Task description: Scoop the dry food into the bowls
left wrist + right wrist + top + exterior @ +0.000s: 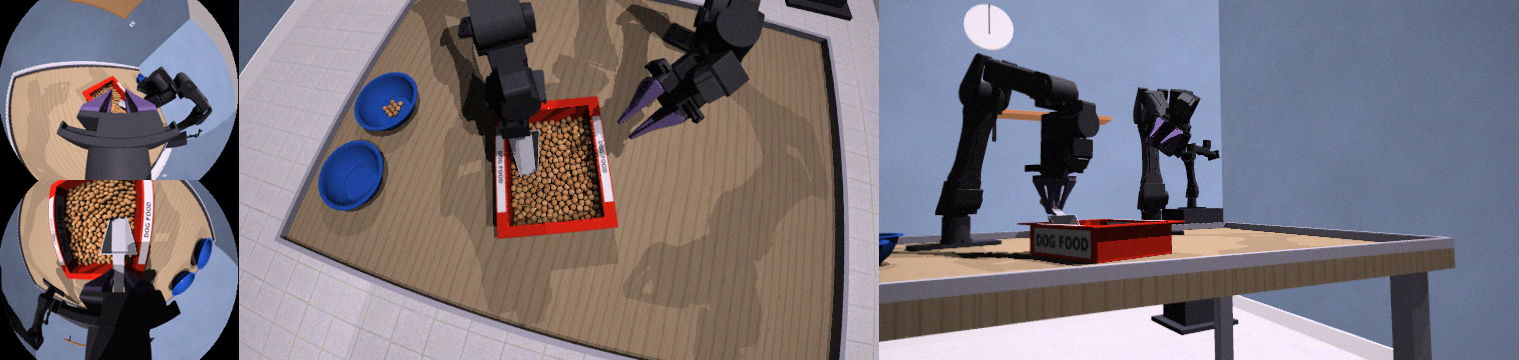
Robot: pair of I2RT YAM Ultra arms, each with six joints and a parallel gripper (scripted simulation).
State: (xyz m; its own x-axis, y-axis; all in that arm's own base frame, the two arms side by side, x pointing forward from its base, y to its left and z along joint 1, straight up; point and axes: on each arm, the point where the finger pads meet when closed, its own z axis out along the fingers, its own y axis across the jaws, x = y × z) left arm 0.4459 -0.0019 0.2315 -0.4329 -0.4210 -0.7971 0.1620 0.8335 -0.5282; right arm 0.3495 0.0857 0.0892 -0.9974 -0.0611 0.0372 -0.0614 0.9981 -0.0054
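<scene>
Now: right hand 30 mm short of the grey scoop, 30 mm above it and 10 mm to the right of it.
</scene>
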